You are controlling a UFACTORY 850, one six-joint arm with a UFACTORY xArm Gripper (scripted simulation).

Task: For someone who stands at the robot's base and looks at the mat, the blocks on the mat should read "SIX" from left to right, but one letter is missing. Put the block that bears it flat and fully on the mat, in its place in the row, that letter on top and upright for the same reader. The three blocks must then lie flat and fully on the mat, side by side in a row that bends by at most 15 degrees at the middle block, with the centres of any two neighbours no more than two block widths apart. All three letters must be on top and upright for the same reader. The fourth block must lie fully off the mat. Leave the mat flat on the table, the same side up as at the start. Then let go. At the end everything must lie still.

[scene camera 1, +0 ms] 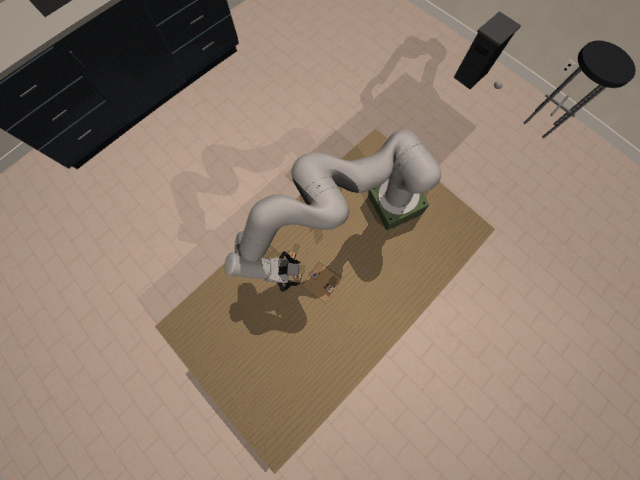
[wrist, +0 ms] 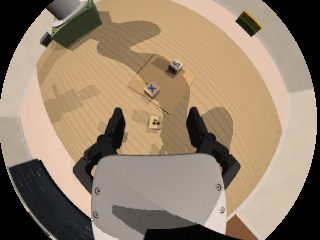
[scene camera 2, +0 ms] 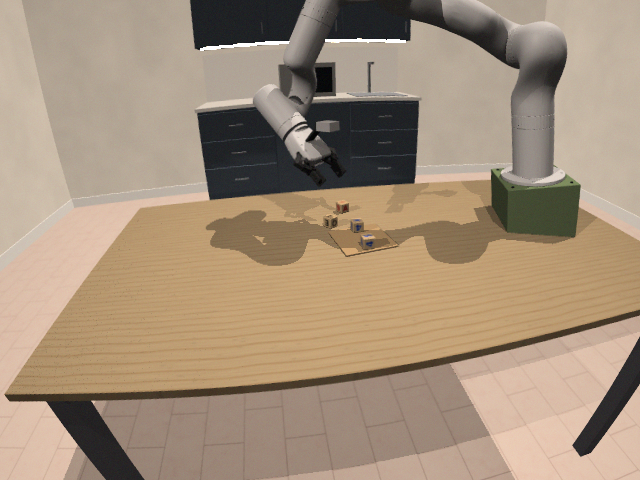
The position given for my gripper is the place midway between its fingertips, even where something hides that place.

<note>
I see my gripper (scene camera 2: 333, 178) and a mat (scene camera 2: 349, 242).
The mat shows as well in scene camera 1 (scene camera 1: 317, 287) and in the wrist view (wrist: 173, 87). My gripper also shows in scene camera 1 (scene camera 1: 298, 273) and in the wrist view (wrist: 155, 115).
</note>
